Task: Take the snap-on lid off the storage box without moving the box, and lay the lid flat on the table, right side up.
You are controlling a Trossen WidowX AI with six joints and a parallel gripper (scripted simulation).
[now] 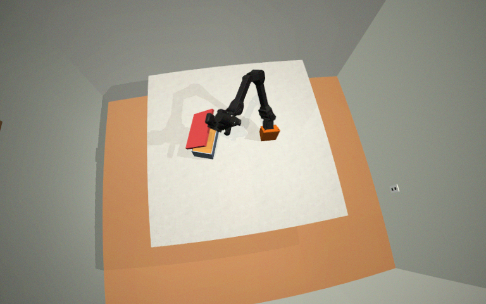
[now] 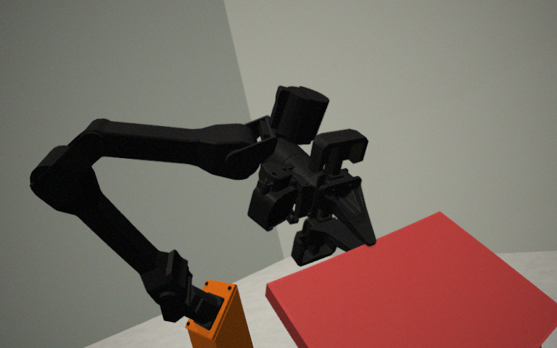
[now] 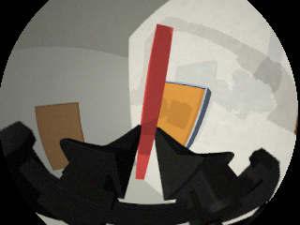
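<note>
The red lid is 6 cm ahead of my gripper tip, 1 cm to the right of it and 5 cm below it. Also, from my gripper tip: storage box 4 cm ahead, 2 cm to the left, 18 cm below.
</note>
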